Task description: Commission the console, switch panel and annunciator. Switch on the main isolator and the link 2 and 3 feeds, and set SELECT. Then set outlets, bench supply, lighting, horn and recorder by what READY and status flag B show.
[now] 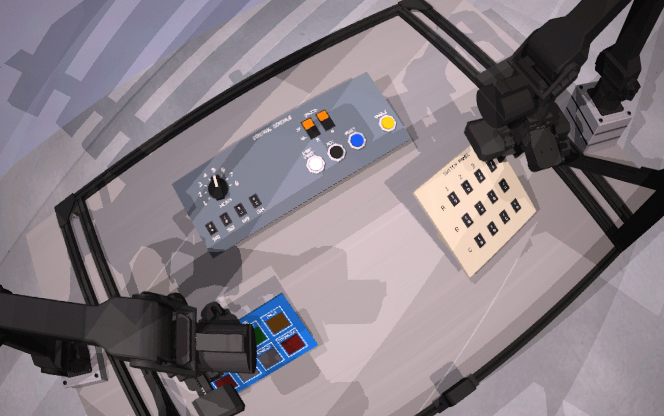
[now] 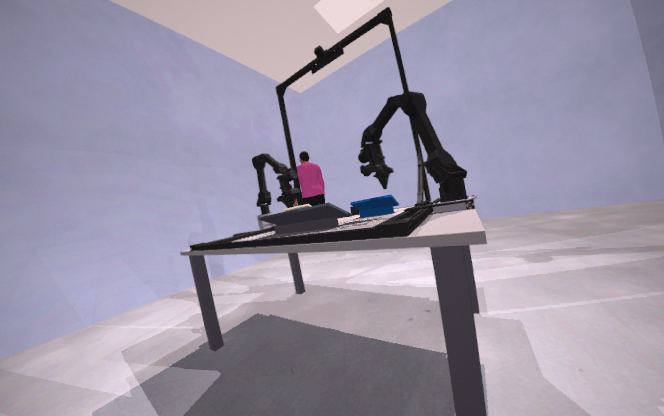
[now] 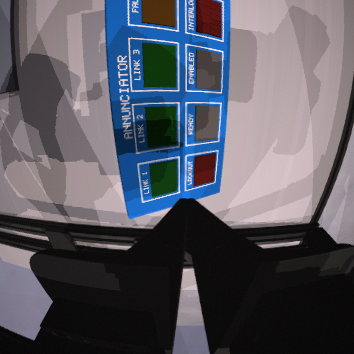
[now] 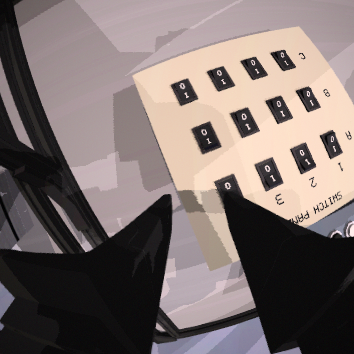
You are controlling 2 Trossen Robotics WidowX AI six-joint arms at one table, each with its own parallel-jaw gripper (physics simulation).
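Frame: origin at the left arm's base, x left, y back, z up, level; millimetres.
Seen in the pictures: left gripper, fingertip midpoint: [image 2: 385,189] [image 3: 185,204]; right gripper, fingertip midpoint: [image 1: 506,158] [image 4: 197,199]; left arm's base, link origin: [image 1: 76,359] [image 2: 454,199]; right arm's base, link origin: [image 1: 605,100] [image 2: 265,214].
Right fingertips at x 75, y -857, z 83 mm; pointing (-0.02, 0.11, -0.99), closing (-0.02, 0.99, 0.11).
Note:
Offsets run from my right fingertips to a thing's top centre. "spot": to the spot under its first point.
The grey console {spot: dx +145, dy +357, dz -46 mm} [image 1: 280,165] [image 2: 305,213] has a black SELECT knob {dx +133, dy +471, dz -10 mm} [image 1: 218,187], its white line pointing near 5. Both status flags [image 1: 308,125] [image 1: 323,116] show orange upper halves. The cream switch panel [image 1: 431,193] [image 4: 172,130] carries rows A, B and C of black rockers; their positions are hard to tell. My right gripper [image 4: 197,199] is partly open and empty over it, one finger covering part of row A's end rocker {dx +4, dy +26, dz -8 mm} [image 4: 228,186]. The blue annunciator {dx -134, dy +501, dz -29 mm} [image 1: 281,301] [image 2: 375,205] [image 3: 114,40] has dull windows; READY {spot: dx -176, dy +513, dz -63 mm} [image 3: 206,123] is grey. My left gripper [image 3: 185,204] [image 2: 384,186] is shut, empty, above its end.
White, black, blue and yellow buttons [image 1: 315,164] [image 1: 336,152] [image 1: 357,140] [image 1: 387,123] sit on the console, with small rockers {dx +86, dy +475, dz -50 mm} [image 1: 226,219] near the knob. A black frame [image 1: 240,105] borders the table. A person in pink [image 2: 311,180] stands beyond it.

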